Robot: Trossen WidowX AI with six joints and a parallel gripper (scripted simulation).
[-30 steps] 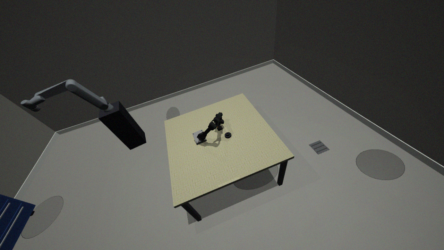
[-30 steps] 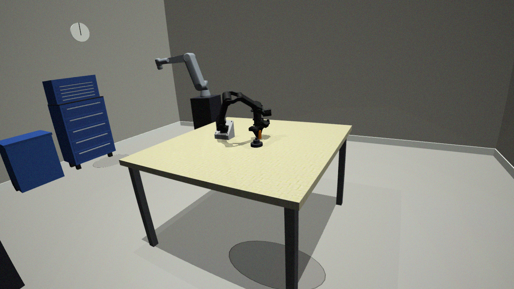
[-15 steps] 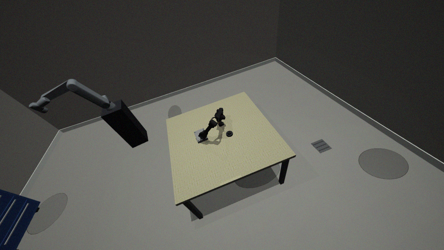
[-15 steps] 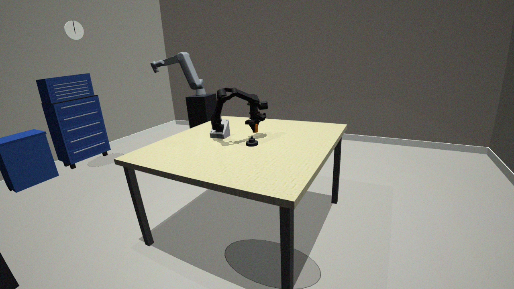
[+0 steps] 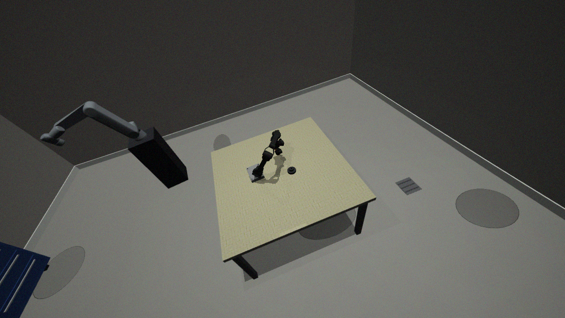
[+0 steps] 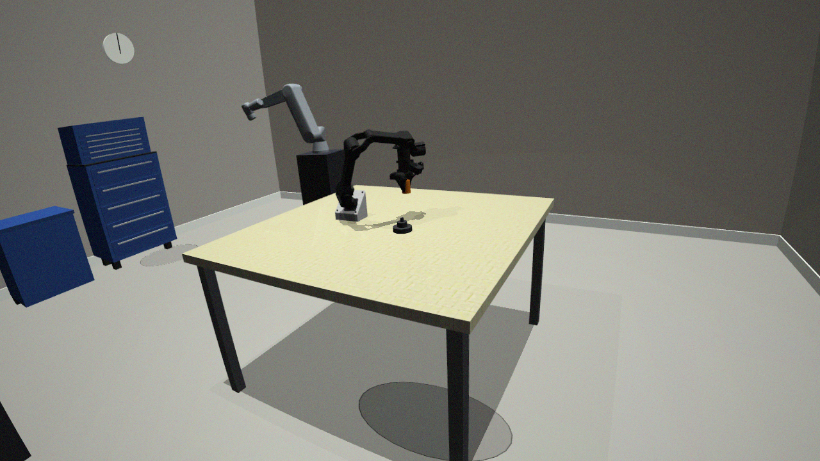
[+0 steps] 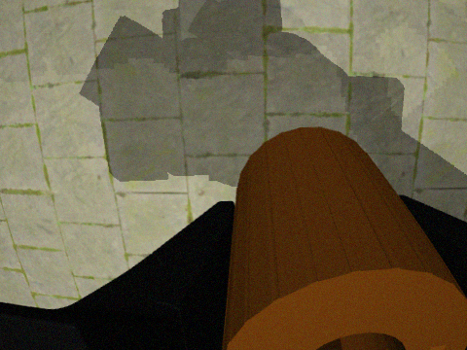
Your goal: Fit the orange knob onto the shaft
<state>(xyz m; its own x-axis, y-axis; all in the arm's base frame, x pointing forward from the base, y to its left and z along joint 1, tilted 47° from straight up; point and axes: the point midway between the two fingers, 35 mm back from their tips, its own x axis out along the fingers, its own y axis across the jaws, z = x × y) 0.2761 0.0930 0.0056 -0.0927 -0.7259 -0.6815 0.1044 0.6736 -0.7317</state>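
The dark round pedestal is 5 cm ahead of my gripper tip, 18 cm to the right of it and 10 cm below it. From my gripper tip the other things lie so: orange knob: 2 cm above.
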